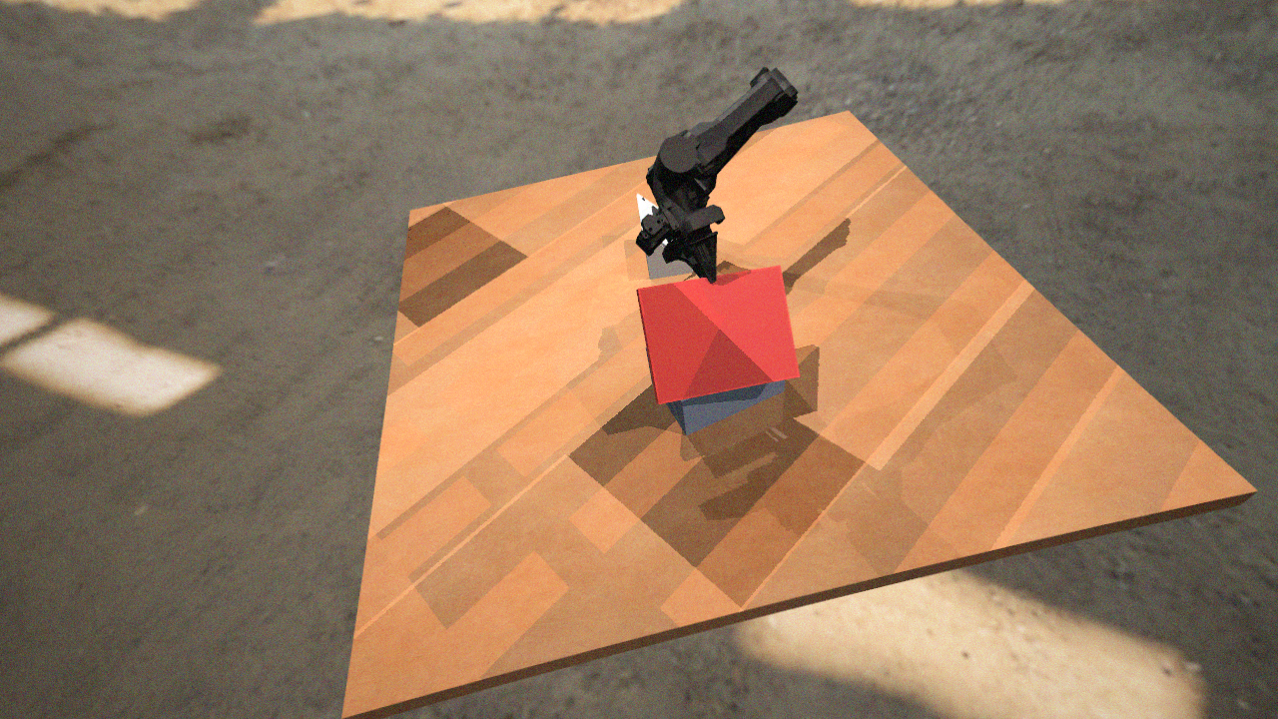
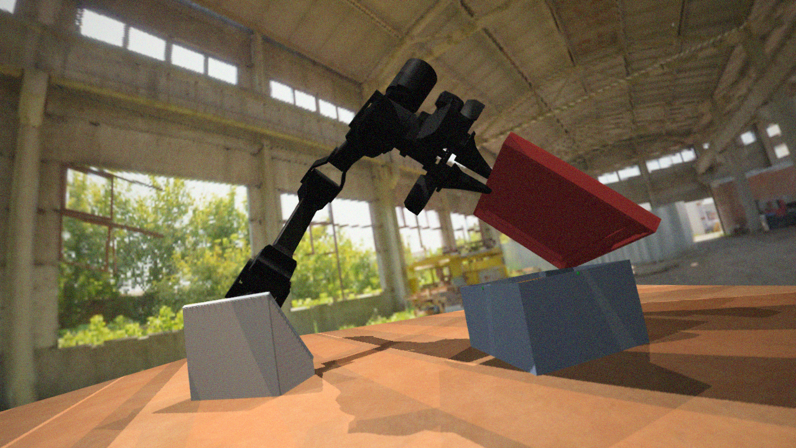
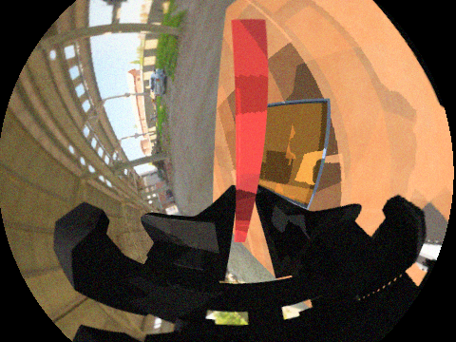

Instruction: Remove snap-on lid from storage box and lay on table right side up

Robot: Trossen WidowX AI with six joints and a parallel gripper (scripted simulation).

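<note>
My gripper tip is now 6 cm short of the red lid and 6 cm above it. The rest, counted from my gripper tip: storage box: 2 cm ahead, 1 cm to the right, 19 cm below.
</note>
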